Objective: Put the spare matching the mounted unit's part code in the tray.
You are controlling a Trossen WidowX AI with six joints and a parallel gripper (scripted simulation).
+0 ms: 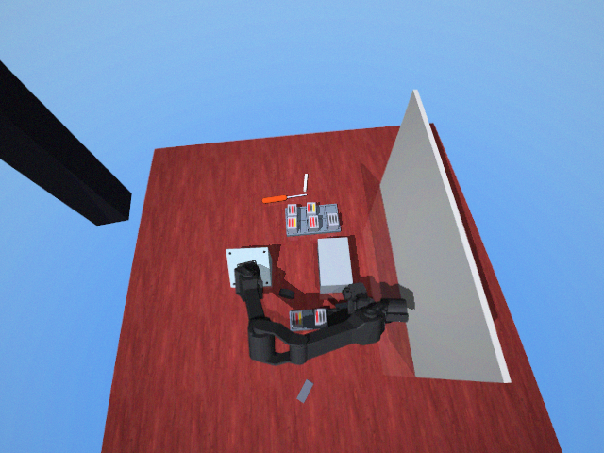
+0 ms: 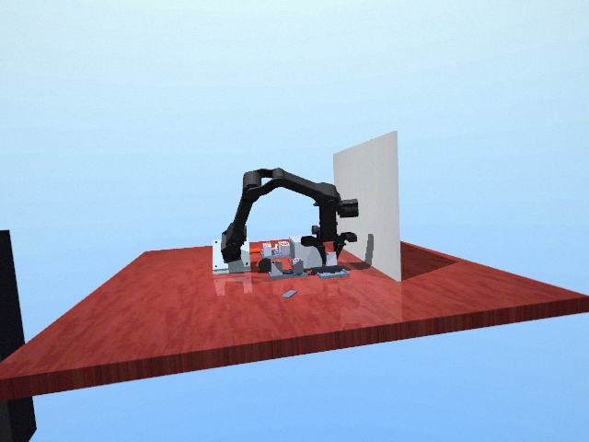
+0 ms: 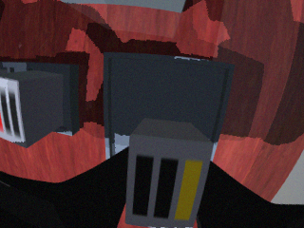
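My gripper tip is 3 cm above the flat grey tray. Round my gripper tip: grey rack (39 cm to the left, 6 cm behind, 2 cm below); grey mounted unit (19 cm to the left, 3 cm behind, 2 cm above); tall grey panel (19 cm ahead, 19 cm above, 15 cm to the left).
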